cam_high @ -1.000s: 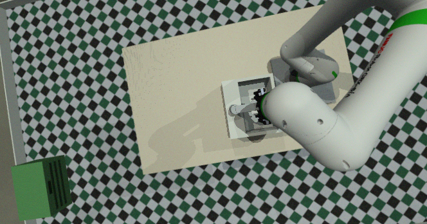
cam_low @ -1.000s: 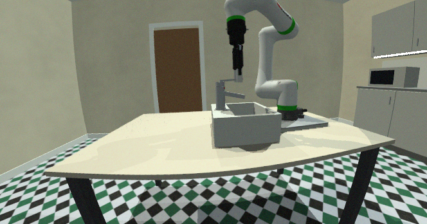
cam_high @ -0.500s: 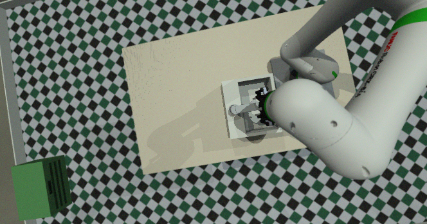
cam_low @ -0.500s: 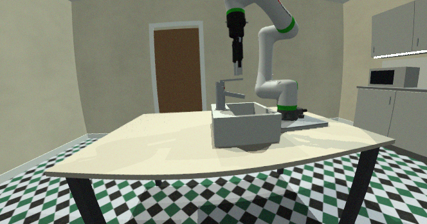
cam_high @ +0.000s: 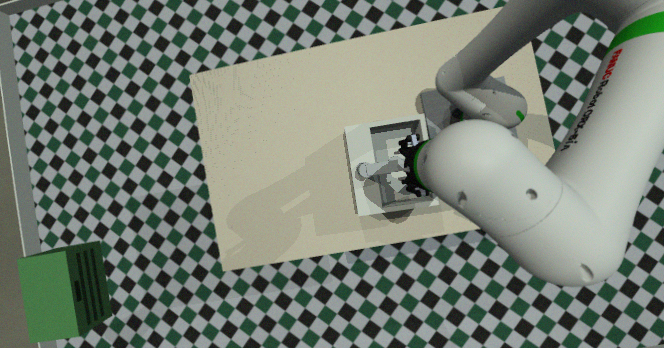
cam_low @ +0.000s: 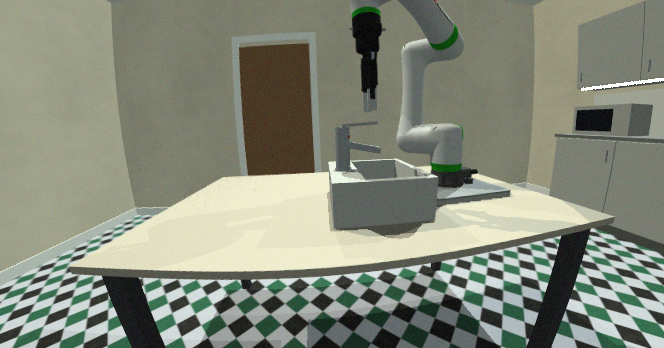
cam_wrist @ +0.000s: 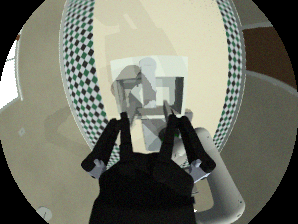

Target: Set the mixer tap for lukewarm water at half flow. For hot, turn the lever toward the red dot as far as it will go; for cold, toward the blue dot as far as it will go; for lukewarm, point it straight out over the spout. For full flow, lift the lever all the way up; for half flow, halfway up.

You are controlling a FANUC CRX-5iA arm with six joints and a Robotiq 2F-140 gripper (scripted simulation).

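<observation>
Right now the lever is 4 cm ahead of my hand and 7 cm below it. Round my hand: grey mixer tap: 6 cm ahead, 1 cm to the right, 12 cm below; sink basin: 3 cm behind, 31 cm below.
</observation>
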